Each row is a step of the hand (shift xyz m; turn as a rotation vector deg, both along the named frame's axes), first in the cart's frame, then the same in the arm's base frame.
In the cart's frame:
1: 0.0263 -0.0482 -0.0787 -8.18 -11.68 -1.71
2: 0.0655 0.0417 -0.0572 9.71 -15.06 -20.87
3: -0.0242 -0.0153 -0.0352 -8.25 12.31 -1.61
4: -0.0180 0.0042 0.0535 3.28 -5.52 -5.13
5: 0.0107 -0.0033 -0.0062 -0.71 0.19 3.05
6: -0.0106 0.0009 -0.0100 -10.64 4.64 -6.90
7: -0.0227 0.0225 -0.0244 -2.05 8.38 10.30
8: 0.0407 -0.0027 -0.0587 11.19 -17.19 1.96
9: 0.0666 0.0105 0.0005 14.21 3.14 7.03
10: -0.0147 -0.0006 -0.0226 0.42 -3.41 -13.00
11: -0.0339 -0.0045 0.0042 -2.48 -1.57 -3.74
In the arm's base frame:
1: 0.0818 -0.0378 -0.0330 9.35 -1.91 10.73
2: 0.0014 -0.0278 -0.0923 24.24 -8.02 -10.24
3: 0.0239 -0.0362 0.0135 -11.77 -8.97 1.81
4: -0.0305 0.0341 0.0333 7.73 -1.00 -2.59
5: 0.0077 0.0011 -0.0101 -1.63 2.11 1.65
6: 0.0014 -0.0136 0.0050 -3.22 -12.21 4.80
7: -0.0137 -0.0377 0.0020 -12.24 5.01 2.36
8: 0.0360 -0.0278 -0.0551 16.49 12.12 -2.36
9: 0.0040 0.0295 -0.0605 -2.95 11.73 -10.71
10: 0.0074 -0.0255 0.0045 8.72 -9.49 -3.83
11: -0.0047 -0.0116 0.0321 2.50 -3.81 1.34

